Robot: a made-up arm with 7 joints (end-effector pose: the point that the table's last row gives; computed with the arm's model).
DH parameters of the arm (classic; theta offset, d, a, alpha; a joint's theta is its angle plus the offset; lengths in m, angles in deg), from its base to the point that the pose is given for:
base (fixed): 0 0 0 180
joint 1: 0 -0.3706 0 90
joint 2: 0 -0.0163 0 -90
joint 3: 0 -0.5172 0 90
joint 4: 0 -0.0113 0 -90
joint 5: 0 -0.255 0 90
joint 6: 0 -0.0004 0 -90
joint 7: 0 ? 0 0
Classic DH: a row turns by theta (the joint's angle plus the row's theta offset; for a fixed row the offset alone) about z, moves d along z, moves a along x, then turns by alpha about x.
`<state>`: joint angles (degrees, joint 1 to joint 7).
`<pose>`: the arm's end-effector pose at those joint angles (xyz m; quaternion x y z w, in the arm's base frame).
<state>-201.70 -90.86 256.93 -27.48 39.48 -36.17 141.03</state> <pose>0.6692 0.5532 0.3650 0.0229 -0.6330 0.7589 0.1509</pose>
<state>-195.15 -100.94 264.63 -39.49 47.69 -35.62 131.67</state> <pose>0.6466 0.5039 0.1929 0.0731 -0.5347 0.8229 0.1779</pose>
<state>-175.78 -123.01 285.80 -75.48 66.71 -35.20 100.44</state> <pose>0.4140 0.3378 -0.0934 0.3083 -0.3143 0.8592 0.2605</pose>
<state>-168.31 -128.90 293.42 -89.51 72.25 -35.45 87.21</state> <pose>0.3038 0.2861 -0.1147 0.4093 -0.2497 0.8283 0.2898</pose>
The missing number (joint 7, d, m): -0.1641
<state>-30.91 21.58 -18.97 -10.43 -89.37 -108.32 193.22</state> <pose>0.3367 -0.0160 1.0306 -0.4420 0.3085 0.8280 0.1546</pose>
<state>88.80 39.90 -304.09 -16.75 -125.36 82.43 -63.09</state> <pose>0.2025 -0.4845 0.9462 -0.4861 -0.3736 0.5031 0.6091</pose>
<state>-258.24 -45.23 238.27 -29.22 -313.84 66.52 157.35</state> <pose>0.0942 0.4967 1.0646 -0.0652 -0.9273 0.0614 0.3634</pose>
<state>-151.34 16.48 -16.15 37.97 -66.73 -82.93 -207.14</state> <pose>-0.2602 0.2994 1.0672 0.7581 0.2887 -0.3912 0.4347</pose>
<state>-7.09 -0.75 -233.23 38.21 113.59 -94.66 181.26</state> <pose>0.0146 -0.2603 1.0373 -0.5883 0.0493 0.6113 0.5271</pose>
